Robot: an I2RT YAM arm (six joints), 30 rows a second.
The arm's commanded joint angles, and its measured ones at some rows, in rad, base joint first. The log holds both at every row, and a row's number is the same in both.
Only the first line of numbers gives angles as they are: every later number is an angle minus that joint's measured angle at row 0.
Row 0, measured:
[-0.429, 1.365, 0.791, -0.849, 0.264, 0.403]
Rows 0 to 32, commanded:
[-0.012, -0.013, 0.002, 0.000, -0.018, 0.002]
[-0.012, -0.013, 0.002, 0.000, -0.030, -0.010]
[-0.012, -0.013, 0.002, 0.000, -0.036, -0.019]
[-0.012, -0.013, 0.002, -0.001, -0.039, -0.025]
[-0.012, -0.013, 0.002, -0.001, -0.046, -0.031]
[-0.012, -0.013, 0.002, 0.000, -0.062, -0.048]
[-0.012, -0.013, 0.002, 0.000, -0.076, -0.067]
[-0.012, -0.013, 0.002, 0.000, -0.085, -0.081]
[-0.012, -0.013, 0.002, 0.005, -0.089, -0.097]
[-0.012, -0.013, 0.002, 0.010, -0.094, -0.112]
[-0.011, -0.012, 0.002, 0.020, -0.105, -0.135]
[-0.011, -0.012, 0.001, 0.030, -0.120, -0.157]
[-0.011, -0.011, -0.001, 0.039, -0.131, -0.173]
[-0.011, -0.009, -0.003, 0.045, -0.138, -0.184]
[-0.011, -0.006, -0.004, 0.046, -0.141, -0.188]
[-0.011, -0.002, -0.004, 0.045, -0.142, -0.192]
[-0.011, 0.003, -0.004, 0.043, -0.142, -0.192]
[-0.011, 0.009, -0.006, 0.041, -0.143, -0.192]
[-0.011, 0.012, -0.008, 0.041, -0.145, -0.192]
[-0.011, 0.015, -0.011, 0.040, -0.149, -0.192]
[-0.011, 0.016, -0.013, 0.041, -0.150, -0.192]
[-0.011, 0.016, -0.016, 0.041, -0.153, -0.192]
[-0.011, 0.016, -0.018, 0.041, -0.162, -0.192]
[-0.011, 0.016, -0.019, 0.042, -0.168, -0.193]
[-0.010, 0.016, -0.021, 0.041, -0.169, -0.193]
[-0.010, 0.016, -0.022, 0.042, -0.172, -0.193]
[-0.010, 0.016, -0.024, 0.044, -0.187, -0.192]
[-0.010, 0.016, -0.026, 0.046, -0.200, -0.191]
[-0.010, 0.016, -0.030, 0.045, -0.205, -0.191]
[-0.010, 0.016, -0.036, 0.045, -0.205, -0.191]
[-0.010, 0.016, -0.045, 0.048, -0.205, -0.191]
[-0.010, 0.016, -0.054, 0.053, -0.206, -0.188]
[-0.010, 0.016, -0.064, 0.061, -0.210, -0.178]
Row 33, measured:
[0.000, 0.011, -0.036, 0.054, -0.189, -0.185]
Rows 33 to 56, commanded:
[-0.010, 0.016, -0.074, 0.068, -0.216, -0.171]
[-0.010, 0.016, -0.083, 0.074, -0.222, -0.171]
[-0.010, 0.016, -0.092, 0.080, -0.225, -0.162]
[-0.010, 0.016, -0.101, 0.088, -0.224, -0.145]
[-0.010, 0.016, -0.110, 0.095, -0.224, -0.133]
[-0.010, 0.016, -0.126, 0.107, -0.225, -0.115]
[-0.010, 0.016, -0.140, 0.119, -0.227, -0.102]
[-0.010, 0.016, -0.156, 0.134, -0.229, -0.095]
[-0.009, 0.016, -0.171, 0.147, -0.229, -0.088]
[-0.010, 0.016, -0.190, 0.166, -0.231, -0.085]
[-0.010, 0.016, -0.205, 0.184, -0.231, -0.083]
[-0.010, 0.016, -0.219, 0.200, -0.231, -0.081]
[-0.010, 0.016, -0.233, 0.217, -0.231, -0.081]
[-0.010, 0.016, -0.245, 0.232, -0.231, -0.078]
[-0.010, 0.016, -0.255, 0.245, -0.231, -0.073]
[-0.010, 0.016, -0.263, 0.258, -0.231, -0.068]
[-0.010, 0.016, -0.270, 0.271, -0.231, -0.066]
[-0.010, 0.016, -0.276, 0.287, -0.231, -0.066]
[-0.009, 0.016, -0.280, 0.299, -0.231, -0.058]
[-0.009, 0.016, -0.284, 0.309, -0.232, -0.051]
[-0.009, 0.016, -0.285, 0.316, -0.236, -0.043]
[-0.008, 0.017, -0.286, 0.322, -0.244, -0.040]
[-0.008, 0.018, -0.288, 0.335, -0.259, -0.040]
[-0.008, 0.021, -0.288, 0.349, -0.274, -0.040]
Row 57, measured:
[0.000, -0.013, -0.246, 0.328, -0.229, -0.069]
